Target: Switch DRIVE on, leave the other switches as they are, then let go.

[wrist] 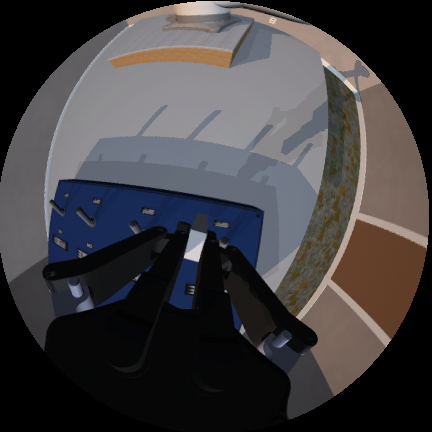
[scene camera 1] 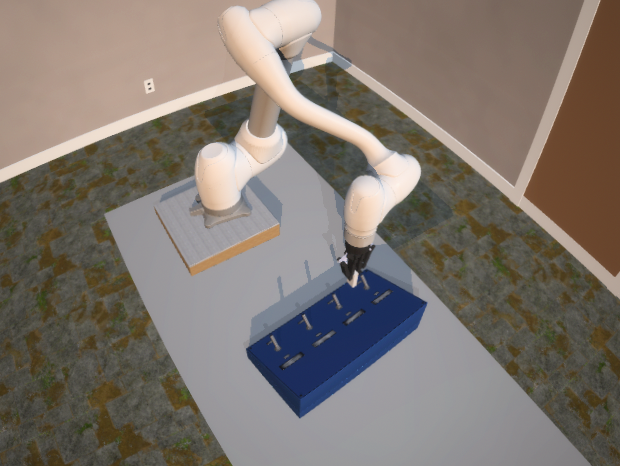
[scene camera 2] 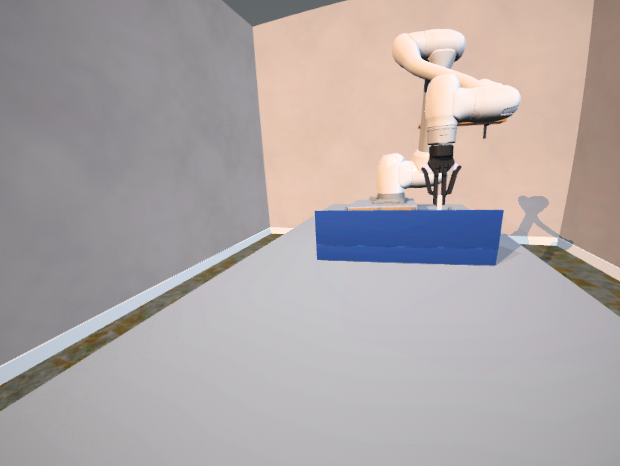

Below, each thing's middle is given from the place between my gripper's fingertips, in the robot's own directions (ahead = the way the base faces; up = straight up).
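Labels:
From my hand, the blue switch box (scene camera 1: pixel 311 363) is 110 mm to the right and 140 mm ahead. The box is also 20 mm below my hand.

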